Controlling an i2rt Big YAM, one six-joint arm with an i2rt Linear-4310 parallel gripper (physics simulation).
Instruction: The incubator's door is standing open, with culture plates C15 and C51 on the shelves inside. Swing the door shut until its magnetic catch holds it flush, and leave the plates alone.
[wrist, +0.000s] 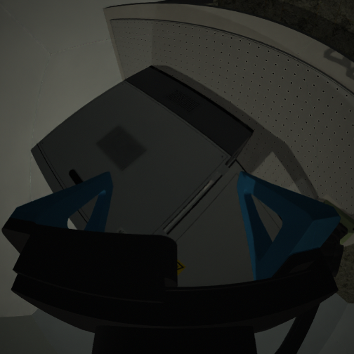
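Note:
The incubator (165, 150) is a dark grey box lying diagonally across the middle of the dim wrist view. It has a dark square patch, a darker vented strip along its upper right side and a short black bar near its left edge. A pale narrow strip (192, 205) runs along its lower right edge. Beyond that is a flat grey panel (215, 235) with a yellow warning label, partly hidden by the gripper. I cannot tell which panel is the door, or its angle. Plates C15 and C51 do not show. My gripper (174, 178) is open and empty, its blue fingers spread wide across the incubator's lower part.
A perforated pale board (280, 85) curves behind the incubator from the top to the right. A pale surface (30, 90) lies at the left. A small greenish thing shows at the right edge, partly behind the right finger. Dark mottled ground shows at the top right.

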